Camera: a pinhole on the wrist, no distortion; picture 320 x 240 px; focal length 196.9 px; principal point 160.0 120.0 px. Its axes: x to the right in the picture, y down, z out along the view. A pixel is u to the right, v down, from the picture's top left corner.
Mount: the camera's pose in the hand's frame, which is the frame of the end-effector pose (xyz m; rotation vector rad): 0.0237 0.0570 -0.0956 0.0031 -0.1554 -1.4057
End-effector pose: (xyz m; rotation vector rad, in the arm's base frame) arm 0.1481 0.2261 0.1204 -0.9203 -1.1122 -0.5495
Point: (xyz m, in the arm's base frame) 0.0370 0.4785 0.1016
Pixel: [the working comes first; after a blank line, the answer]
In the camera's frame: 0.0307 -0.0316 0.3666

176 103
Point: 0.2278 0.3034 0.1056
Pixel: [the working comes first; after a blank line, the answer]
In the camera's frame: -0.0378 0.0166 0.1215

99 147
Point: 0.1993 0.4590 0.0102
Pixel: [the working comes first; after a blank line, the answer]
In the camera's frame: -0.1296 -0.0430 0.2703

66 89
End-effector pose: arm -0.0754 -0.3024 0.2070 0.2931 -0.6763 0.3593
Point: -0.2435 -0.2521 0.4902
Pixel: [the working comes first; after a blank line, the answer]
In the camera's frame: -0.0490 0.1025 0.3796

135 173
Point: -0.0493 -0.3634 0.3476
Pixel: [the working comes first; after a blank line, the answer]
In the camera's frame: 0.1338 0.0745 0.1892

299 198
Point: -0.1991 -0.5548 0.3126
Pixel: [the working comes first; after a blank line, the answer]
In the camera's frame: 0.2334 -0.1037 0.3257

301 57
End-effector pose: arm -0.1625 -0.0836 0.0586 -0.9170 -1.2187 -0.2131
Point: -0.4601 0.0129 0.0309
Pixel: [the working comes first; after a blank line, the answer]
In the camera's frame: 0.1759 -0.1173 0.3696

254 57
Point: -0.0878 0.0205 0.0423
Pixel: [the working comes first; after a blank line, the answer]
In the camera's frame: -0.0448 0.0439 0.1165

84 194
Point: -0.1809 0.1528 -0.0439
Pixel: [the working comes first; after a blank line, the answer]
In the camera's frame: -0.1088 0.0037 0.2836

84 123
